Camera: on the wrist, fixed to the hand. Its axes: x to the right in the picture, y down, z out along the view.
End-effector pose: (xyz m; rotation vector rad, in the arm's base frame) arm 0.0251 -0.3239 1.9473 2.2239 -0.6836 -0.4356
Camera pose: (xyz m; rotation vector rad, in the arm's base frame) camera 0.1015 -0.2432 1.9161 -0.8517 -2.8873 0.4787
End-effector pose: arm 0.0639 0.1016 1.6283 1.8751 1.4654 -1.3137
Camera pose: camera 0.0036 0.1932 1.6645 0.9468 -1.7284 -0.0012
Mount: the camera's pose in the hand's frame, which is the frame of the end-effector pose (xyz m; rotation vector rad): 0.0160 -0.0952 -0.0633 0.1793 -0.8035 3.0295
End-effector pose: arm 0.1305 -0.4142 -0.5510 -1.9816 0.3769 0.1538
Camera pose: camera 0.1732 -0.4375 -0.4463 0.6127 2.0682 2.2113
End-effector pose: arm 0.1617 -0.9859 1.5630 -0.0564 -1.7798 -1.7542
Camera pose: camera 0.1313 -1.0607 1.4804 -1.9703 -0.2422 0.8518
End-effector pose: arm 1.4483 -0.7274 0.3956 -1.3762 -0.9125 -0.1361
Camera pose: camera 1.4339 -0.7994 0.4846 1.1527 -1.2917 -2.5982
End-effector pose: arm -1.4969 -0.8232 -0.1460 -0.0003 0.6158 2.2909
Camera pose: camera -1.4558 -0.7824 -0.2459 -1.0348 0.0955 -0.7490
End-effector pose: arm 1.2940 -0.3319 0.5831 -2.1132 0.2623 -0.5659
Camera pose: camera 1.2746 -0.3299 0.6969 0.1826 1.8520 1.7246
